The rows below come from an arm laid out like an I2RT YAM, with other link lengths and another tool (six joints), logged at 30 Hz.
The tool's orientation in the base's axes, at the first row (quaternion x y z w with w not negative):
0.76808, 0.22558, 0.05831, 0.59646
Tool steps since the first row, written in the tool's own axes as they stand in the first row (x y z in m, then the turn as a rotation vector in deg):
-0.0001, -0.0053, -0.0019, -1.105, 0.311, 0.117
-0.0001, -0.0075, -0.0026, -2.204, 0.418, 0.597
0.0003, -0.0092, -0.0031, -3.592, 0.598, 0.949
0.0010, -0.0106, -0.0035, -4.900, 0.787, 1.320
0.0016, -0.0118, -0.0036, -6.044, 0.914, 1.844
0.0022, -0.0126, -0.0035, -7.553, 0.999, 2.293
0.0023, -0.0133, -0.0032, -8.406, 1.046, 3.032
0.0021, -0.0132, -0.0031, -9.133, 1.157, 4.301
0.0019, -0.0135, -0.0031, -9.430, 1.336, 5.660
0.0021, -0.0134, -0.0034, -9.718, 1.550, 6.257
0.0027, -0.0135, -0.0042, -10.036, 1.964, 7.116
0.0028, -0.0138, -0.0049, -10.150, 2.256, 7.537
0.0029, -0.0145, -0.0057, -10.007, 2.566, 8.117
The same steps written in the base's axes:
-0.0022, 0.0026, -0.0044, -0.857, -0.622, 0.459
-0.0031, 0.0037, -0.0063, -1.635, -1.526, 0.622
-0.0034, 0.0046, -0.0079, -2.696, -2.451, 0.941
-0.0033, 0.0055, -0.0092, -3.677, -3.360, 1.250
-0.0031, 0.0061, -0.0104, -4.473, -4.327, 1.427
-0.0028, 0.0064, -0.0113, -5.634, -5.370, 1.652
-0.0028, 0.0063, -0.0120, -6.116, -6.391, 1.641
-0.0029, 0.0061, -0.0119, -6.278, -7.844, 1.519
-0.0032, 0.0061, -0.0122, -6.006, -9.210, 1.358
-0.0031, 0.0064, -0.0120, -5.989, -9.901, 1.443
-0.0028, 0.0074, -0.0120, -5.850, -10.875, 1.649
-0.0031, 0.0081, -0.0121, -5.720, -11.352, 1.826
-0.0035, 0.0090, -0.0126, -5.298, -11.867, 1.929

